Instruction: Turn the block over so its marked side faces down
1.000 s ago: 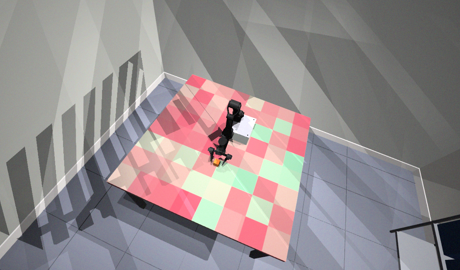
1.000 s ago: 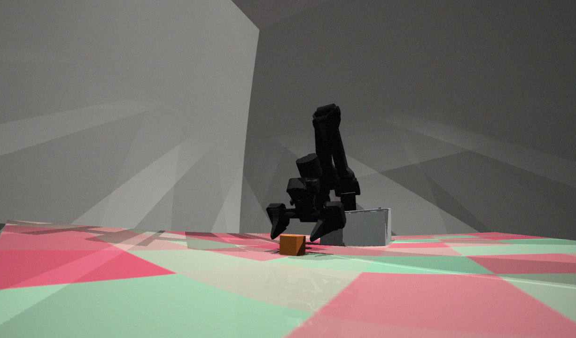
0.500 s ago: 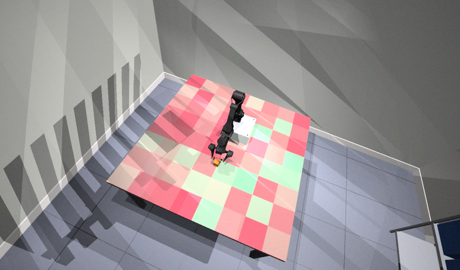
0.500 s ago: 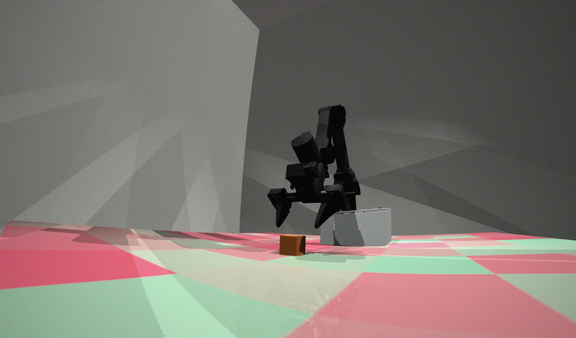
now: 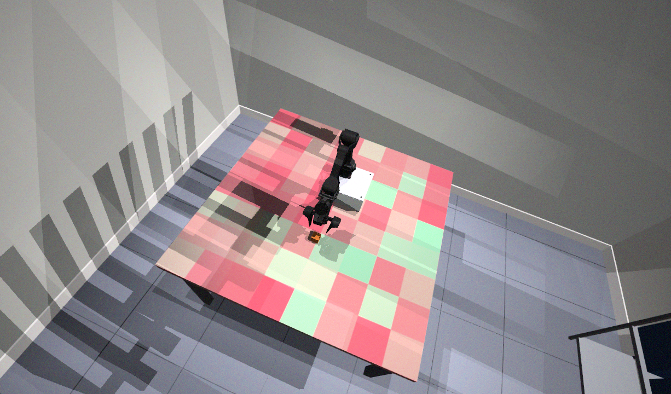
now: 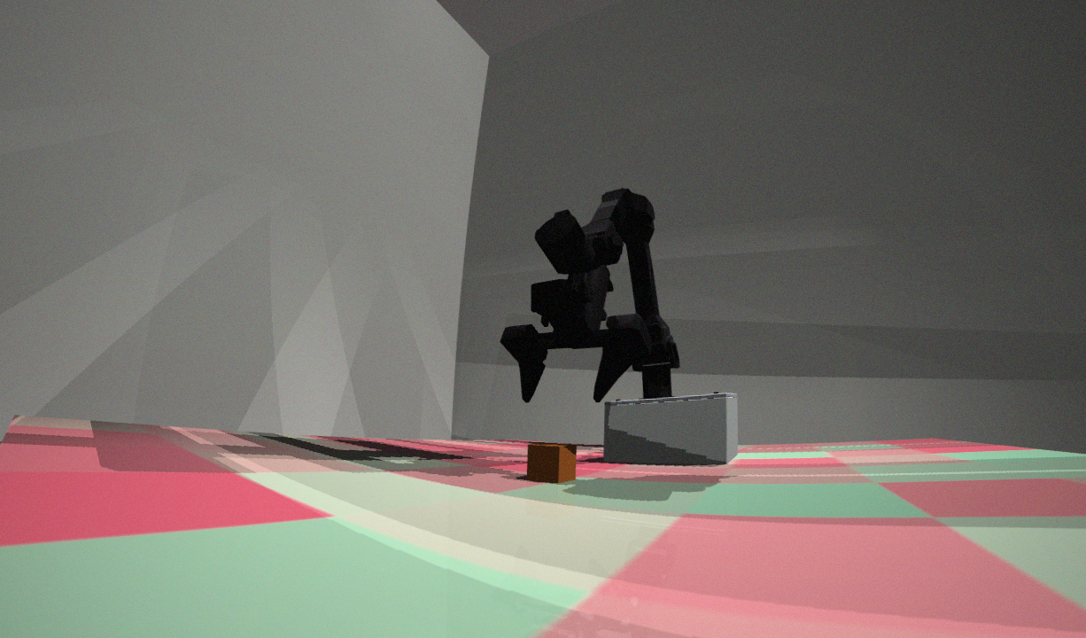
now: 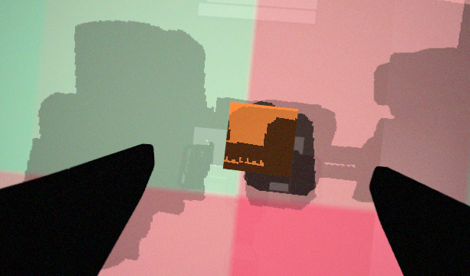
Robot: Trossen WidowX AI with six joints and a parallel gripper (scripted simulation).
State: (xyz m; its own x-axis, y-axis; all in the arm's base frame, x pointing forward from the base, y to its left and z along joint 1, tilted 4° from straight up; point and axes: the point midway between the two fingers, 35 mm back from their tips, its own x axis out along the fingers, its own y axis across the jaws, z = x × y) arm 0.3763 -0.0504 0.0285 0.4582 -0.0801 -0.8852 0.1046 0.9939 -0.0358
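The block is 7 cm below my gripper tip.
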